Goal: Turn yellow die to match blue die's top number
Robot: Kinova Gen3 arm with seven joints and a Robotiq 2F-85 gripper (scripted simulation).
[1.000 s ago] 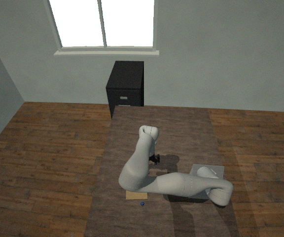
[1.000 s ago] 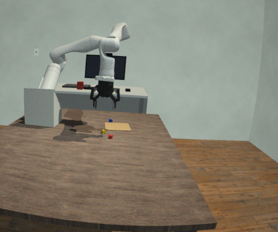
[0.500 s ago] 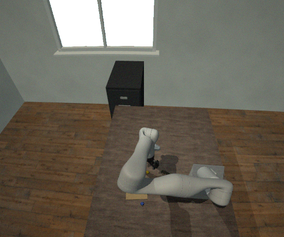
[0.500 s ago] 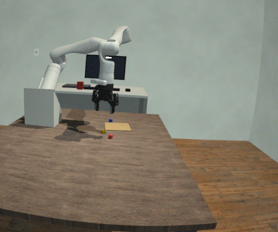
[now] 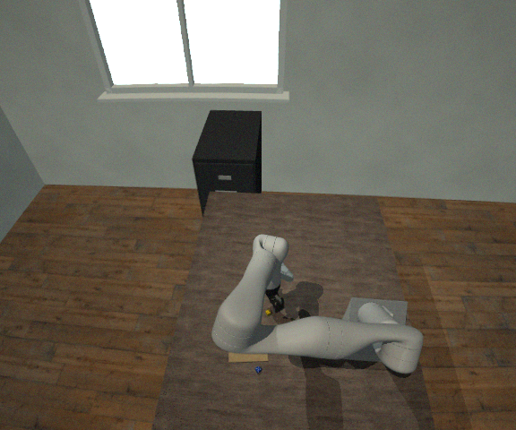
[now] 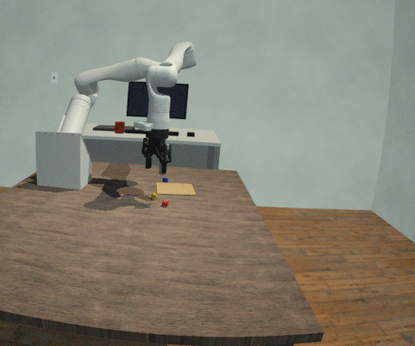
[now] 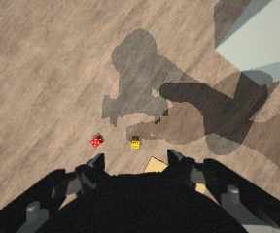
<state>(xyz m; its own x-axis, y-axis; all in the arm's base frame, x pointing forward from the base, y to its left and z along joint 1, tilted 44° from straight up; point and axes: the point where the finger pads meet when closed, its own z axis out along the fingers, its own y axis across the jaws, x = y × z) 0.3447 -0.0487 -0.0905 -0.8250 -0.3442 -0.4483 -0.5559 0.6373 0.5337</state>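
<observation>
Right now the yellow die is 9 cm below my hand. The rest, counted from my hand: red die 4 cm ahead, 7 cm to the right, 9 cm below; blue die 4 cm ahead, 22 cm to the left, 9 cm below; tan mat 8 cm ahead, 12 cm to the left, 10 cm below.
</observation>
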